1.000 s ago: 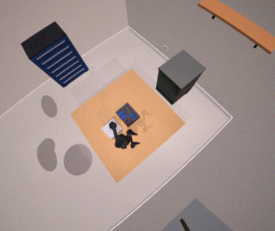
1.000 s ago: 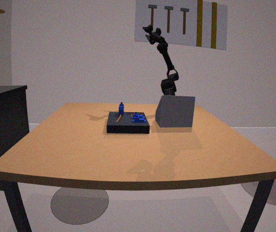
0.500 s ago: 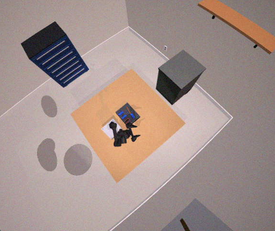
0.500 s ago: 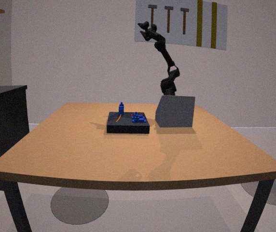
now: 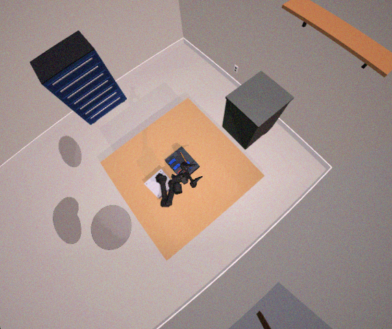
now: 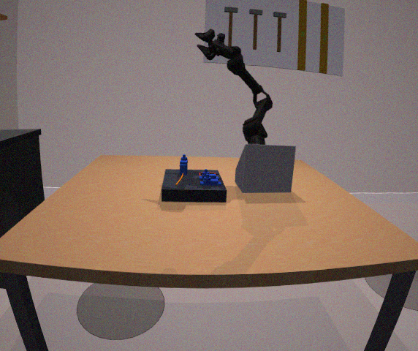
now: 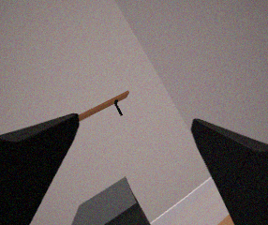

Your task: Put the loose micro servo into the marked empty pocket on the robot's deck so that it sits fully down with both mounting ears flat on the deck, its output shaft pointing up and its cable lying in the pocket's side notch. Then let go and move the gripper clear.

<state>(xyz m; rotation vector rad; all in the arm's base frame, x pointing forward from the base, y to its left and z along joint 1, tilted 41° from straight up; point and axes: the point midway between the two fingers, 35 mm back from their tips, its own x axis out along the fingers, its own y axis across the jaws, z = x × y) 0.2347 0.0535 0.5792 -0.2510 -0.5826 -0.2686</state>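
The dark robot deck lies 65 cm below my gripper tip, 32 cm to the left of it and 9 cm ahead of it.
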